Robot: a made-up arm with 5 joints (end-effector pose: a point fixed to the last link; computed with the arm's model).
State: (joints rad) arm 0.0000 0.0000 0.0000 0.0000 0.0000
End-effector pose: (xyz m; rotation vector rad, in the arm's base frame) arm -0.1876 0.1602 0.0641 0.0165 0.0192 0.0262
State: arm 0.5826 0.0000 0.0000 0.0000 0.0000
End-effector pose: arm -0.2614 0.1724 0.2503 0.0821 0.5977 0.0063
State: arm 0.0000 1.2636 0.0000 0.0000 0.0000
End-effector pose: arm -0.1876 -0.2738 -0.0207 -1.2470 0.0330 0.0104
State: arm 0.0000 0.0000 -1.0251 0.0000 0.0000
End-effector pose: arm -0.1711 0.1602 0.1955 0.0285 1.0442 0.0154
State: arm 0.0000 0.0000 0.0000 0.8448 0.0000
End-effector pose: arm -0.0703 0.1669 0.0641 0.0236 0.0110 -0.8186
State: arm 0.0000 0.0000 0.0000 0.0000 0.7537
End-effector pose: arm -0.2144 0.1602 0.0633 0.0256 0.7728 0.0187
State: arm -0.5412 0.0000 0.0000 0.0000 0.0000
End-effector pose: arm -0.0375 0.1423 -0.0456 -0.0451 -0.5183 0.0432
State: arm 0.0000 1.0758 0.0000 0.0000 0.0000
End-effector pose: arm -0.1876 -0.2077 -0.0445 -1.0592 0.0313 0.0132
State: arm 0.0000 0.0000 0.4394 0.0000 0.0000
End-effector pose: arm -0.1540 0.1602 0.0157 0.0105 -0.4202 0.0294
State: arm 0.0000 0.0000 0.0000 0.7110 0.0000
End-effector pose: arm -0.0886 0.1725 0.0641 0.0226 0.0124 -0.6848
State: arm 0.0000 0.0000 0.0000 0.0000 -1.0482
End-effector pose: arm -0.1658 0.1602 0.0933 0.0013 -1.0290 0.0324
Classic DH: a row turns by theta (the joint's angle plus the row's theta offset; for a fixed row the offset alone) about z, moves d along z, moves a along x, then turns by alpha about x. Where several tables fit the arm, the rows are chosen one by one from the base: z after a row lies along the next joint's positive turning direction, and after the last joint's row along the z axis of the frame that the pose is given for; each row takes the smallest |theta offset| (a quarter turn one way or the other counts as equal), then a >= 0, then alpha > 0; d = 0 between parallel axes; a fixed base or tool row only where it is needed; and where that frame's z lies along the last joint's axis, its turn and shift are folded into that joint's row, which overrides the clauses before.
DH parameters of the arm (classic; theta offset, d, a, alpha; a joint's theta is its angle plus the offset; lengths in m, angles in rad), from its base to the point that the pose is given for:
base (fixed): -0.1001 0.2853 0.0706 -1.5963
joint 1: 1.5682 -0.109 -0.0301 -1.6709
joint 2: -0.0256 0.1219 0.203 -1.5708
joint 3: -1.5708 -0.1478 0.059 -1.5708
joint 4: 0 0.0176 0.0804 -1.5708
joint 5: 0.0194 0.1266 -0.015 -1.5871
tool (fixed): -3.1153 -0.0332 0 0

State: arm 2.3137 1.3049 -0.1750 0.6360 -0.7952
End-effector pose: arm -0.0877 -0.2480 0.5937 -0.5707 1.0099 1.2176
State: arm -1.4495 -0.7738 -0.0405 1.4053 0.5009
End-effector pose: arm 0.0521 0.2363 0.1762 1.2968 -0.2610 -0.2294
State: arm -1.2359 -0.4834 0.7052 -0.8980 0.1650
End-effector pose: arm 0.2015 0.1694 -0.0487 -0.5180 -1.7819 0.7745
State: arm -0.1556 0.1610 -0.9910 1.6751 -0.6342
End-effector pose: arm -0.0090 0.0159 -0.0071 -1.2455 0.0755 -1.2842
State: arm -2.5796 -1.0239 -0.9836 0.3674 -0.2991
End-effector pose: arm 0.1735 0.1388 -0.0014 -0.0737 -1.6152 0.8104
